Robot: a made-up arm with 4 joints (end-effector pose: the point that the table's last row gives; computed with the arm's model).
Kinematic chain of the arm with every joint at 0, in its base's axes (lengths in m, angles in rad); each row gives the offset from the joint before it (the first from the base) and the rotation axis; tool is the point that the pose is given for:
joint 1: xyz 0 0 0.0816 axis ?
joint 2: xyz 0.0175 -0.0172 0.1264 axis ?
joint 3: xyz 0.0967 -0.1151 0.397 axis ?
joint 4: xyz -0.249 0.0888 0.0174 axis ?
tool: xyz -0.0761 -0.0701 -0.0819
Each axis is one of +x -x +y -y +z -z.
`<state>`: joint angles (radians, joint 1 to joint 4).
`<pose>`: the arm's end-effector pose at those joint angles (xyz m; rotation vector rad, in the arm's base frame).
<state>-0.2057 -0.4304 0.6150 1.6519</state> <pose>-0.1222 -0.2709 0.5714 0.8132 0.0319 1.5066</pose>
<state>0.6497 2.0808 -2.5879 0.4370</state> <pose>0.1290 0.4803 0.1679 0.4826 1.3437 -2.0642</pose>
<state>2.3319 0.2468 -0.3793 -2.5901</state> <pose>-0.0379 -0.1288 0.4376 0.4277 0.1401 -0.2070</pose>
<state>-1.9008 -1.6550 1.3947 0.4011</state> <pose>-0.6409 0.2199 0.0313 1.3954 -0.7528 -0.0168</pose>
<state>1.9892 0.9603 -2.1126 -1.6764</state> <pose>-0.2708 0.2404 0.2555 2.0659 -0.0502 1.1944</pose>
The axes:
joint 1: +z
joint 2: -x
joint 3: +y
joint 4: +z

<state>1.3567 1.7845 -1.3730 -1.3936</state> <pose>-0.0085 0.1168 0.1600 0.6623 -1.6193 1.1743</pose>
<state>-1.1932 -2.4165 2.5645 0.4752</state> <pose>-0.1868 -0.4157 -0.3277 1.0845 0.0789 2.0244</pose>
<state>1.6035 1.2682 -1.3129 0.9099</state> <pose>-0.0894 0.1124 0.3757 0.7894 1.7900 -2.0685</pose>
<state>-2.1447 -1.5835 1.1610 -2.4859</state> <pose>-0.4851 0.3579 0.2762 -1.5301 -1.4121 2.0457</pose>
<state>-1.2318 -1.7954 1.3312 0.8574</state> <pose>-0.5617 -0.1909 -0.0566 1.5054 -0.7939 0.8987</pose>
